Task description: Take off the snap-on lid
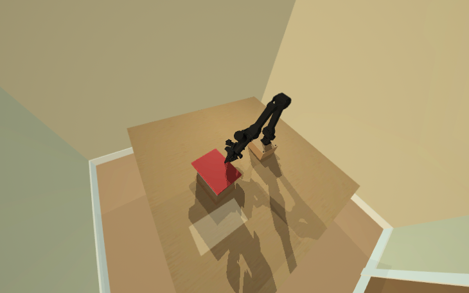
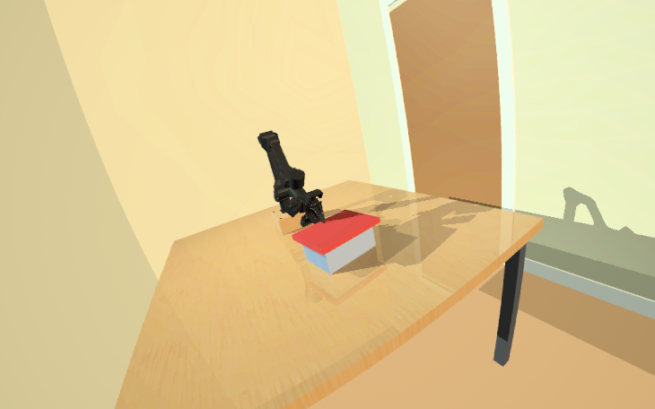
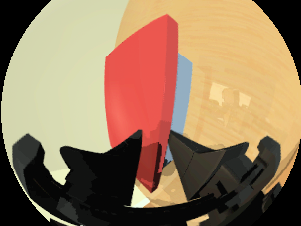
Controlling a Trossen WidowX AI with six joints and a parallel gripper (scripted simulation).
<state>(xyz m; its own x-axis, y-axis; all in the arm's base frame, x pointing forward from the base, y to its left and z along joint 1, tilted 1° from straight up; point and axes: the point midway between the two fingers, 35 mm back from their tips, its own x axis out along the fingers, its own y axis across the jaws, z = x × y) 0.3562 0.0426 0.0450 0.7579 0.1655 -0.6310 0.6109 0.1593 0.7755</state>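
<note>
My gripper tip is 70 mm short of the red lid, 20 mm to the right of it and 10 mm below it. Round my gripper tip: grey storage box 70 mm ahead, 40 mm below, 20 mm to the left.
</note>
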